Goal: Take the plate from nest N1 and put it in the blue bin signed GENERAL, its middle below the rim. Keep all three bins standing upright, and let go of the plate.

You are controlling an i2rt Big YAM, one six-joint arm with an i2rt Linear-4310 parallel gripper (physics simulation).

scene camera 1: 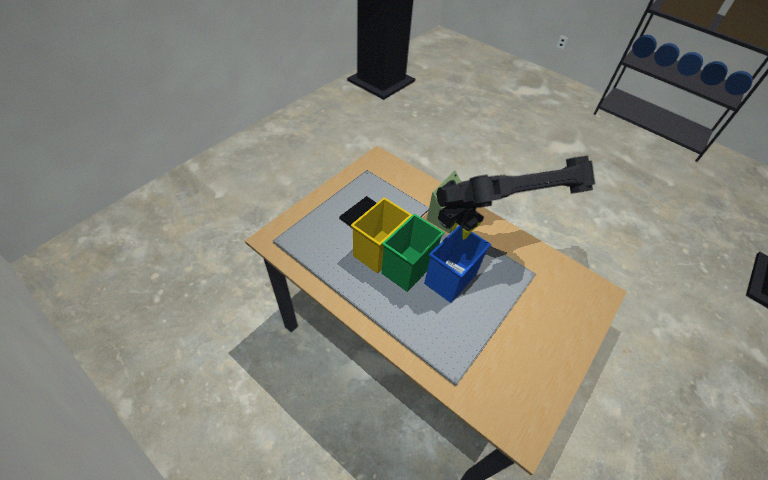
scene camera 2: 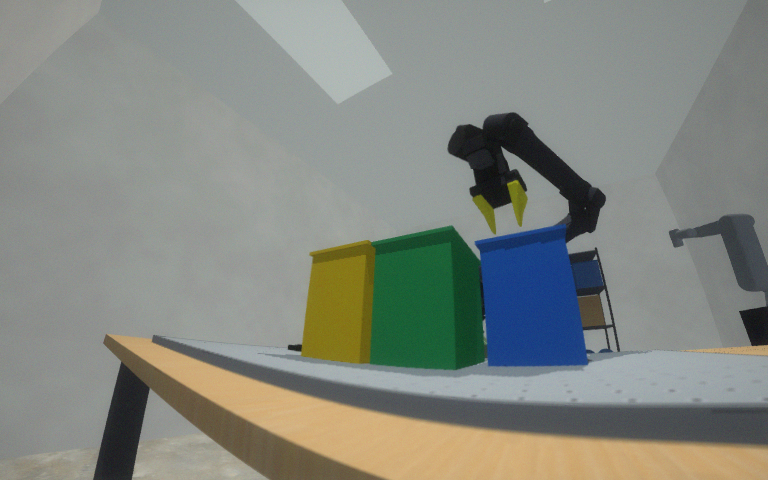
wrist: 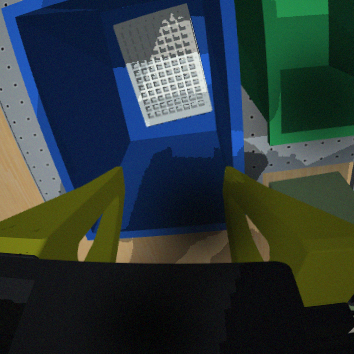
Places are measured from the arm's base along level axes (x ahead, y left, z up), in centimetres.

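Pixels of known places: gripper, between the fingertips: (scene camera 1: 458,234) (scene camera 2: 506,229) (wrist: 173,177).
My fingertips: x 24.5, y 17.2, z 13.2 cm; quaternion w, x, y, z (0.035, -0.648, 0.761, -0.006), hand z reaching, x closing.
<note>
For each thing: its top centre in the pictures, then the offset to it from my fingertips. "spot": a spot on its surface instead. Level surfaces: height alone.
- blue bin, centre of its top: (wrist: 137,129) (scene camera 2: 524,251) (scene camera 1: 460,249) dz -5.0, dx +0.7, dy +2.4 cm
- grey perforated board, height of its surface: dz -23.0 cm
- green bin, centre of its top: (scene camera 2: 432,253) (scene camera 1: 413,237) dz -5.0, dx +7.7, dy -12.1 cm
- yellow bin, centre of its top: (scene camera 2: 367,261) (scene camera 1: 382,219) dz -5.0, dx +9.0, dy -25.0 cm
- flat black piece, a spot on its surface: (scene camera 1: 355,211) spot: dz -21.8, dx +1.3, dy -45.0 cm
The blue bin (scene camera 1: 444,283) (scene camera 2: 535,305) (wrist: 232,75) stands upright on the grey perforated board (scene camera 1: 453,356) (scene camera 2: 623,379). A pale plate with a grid of wells (scene camera 1: 454,266) (wrist: 167,70) lies inside it, low down near the floor, well below the rim. My gripper (scene camera 1: 467,233) (scene camera 2: 507,228) (wrist: 173,177) has its yellow fingers partly open, with nothing between them. Its fingertips are just above the blue bin's rim in the second scene view, apart from the plate. The GENERAL sign does not show. I cannot tell which place is nest N1.
The green bin (scene camera 1: 404,268) (scene camera 2: 419,305) (wrist: 274,100) and yellow bin (scene camera 1: 365,249) (scene camera 2: 336,308) stand upright side by side, left of the blue bin with a gap. A flat black piece (scene camera 1: 355,211) lies beyond the yellow bin. A pale green panel (scene camera 1: 437,206) stands behind the bins.
</note>
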